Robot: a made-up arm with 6 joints.
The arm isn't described. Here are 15 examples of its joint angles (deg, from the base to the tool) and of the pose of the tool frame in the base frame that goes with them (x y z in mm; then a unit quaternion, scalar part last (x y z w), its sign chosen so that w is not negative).
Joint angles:
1: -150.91 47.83 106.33 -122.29 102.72 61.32
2: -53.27 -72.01 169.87 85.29 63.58 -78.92
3: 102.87 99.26 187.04 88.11 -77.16 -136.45
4: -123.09 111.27 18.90 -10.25 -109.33 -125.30
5: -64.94 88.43 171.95 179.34 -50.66 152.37
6: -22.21 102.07 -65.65 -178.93 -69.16 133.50
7: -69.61 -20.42 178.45 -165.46 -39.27 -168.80
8: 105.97 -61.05 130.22 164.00 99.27 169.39
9: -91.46 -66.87 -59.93 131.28 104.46 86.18
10: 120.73 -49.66 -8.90 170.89 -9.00 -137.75
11: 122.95 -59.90 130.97 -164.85 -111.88 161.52
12: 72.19 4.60 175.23 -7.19 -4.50 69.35
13: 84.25 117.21 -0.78 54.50 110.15 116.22
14: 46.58 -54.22 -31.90 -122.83 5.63 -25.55
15: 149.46 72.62 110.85 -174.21 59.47 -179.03
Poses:
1: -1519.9 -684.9 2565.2 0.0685 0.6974 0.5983 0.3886
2: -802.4 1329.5 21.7 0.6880 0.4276 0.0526 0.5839
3: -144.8 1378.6 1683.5 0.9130 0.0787 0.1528 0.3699
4: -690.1 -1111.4 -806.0 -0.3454 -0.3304 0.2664 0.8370
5: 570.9 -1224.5 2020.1 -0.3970 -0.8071 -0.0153 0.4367
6: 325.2 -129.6 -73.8 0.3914 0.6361 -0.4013 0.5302
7: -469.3 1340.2 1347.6 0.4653 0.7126 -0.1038 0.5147
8: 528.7 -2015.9 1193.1 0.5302 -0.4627 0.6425 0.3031
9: 123.8 -5.5 1403.3 -0.9302 -0.0726 0.3589 0.0236
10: -5.5 17.4 2548.0 0.2209 -0.4187 0.6924 0.5445
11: 1040.7 -1681.6 922.0 -0.3090 0.4412 0.7433 0.3966
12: -318.1 -984.8 2147.8 0.4474 -0.7263 -0.3545 0.3830
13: -27.0 1030.6 -910.4 -0.2688 -0.6784 0.6227 0.2824
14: 165.4 154.3 2107.2 0.9060 0.2980 0.2407 0.1802
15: -2033.3 1216.8 1862.0 -0.1888 0.0085 0.9371 0.2936
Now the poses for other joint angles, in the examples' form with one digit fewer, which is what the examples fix.
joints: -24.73 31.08 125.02 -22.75 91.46 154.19
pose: 400 -257 2959 -0.039 0.237 0.970 0.027
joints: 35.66 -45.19 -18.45 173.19 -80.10 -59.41
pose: 98 46 2446 -0.352 -0.506 -0.571 0.542
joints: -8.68 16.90 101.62 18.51 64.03 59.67
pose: 375 -8 3213 -0.330 -0.787 -0.508 0.114
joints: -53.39 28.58 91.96 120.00 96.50 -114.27
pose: 855 -905 2898 -0.364 0.116 0.155 0.911
